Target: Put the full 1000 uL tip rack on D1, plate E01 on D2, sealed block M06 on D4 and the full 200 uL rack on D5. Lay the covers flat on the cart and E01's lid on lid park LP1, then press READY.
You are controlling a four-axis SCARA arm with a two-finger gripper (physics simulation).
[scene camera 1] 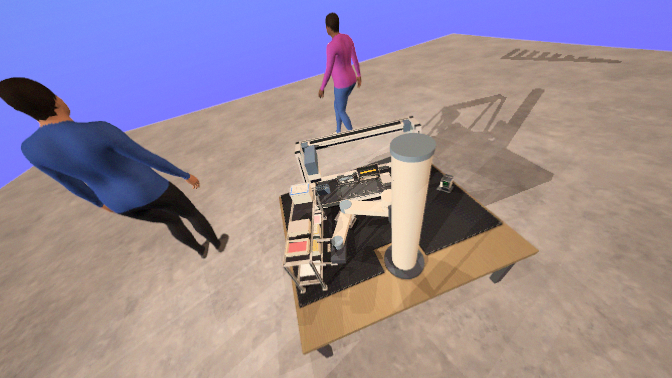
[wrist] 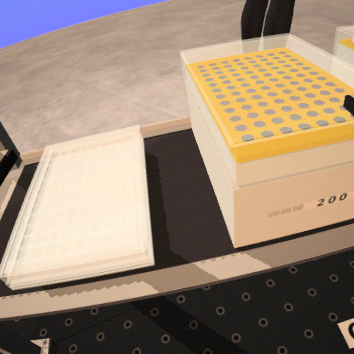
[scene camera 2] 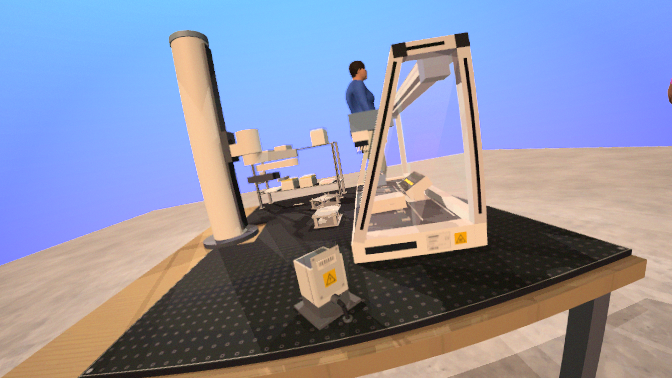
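Note:
In the wrist view a rack marked 200 [wrist: 270, 100] with a yellow top and grey round spots stands on the cart's lower shelf [wrist: 185, 200] under a clear cover; I cannot tell if it is full. Left of it lies a flat, pale plate-like piece [wrist: 85, 210] with a faint well grid; its label does not show. My gripper [wrist: 170, 105] is wide open and empty; one finger is at the left edge, the other at the right in front of the 200 rack. On the cart's top shelf [scene camera 1: 301, 212] are a red-topped rack [scene camera 1: 297, 247], a pale block [scene camera 1: 299, 228] and a blue-trimmed box [scene camera 1: 300, 192].
Another covered rack [wrist: 346, 45] shows at the right edge. The framed deck machine [scene camera 1: 357, 135] [scene camera 2: 420, 250] stands beside the cart. Two low stands [scene camera 2: 327, 216] [scene camera 2: 325, 200] are between. A small box [scene camera 1: 445, 183] [scene camera 2: 322, 280] stands near the table edge. Two people are near the table.

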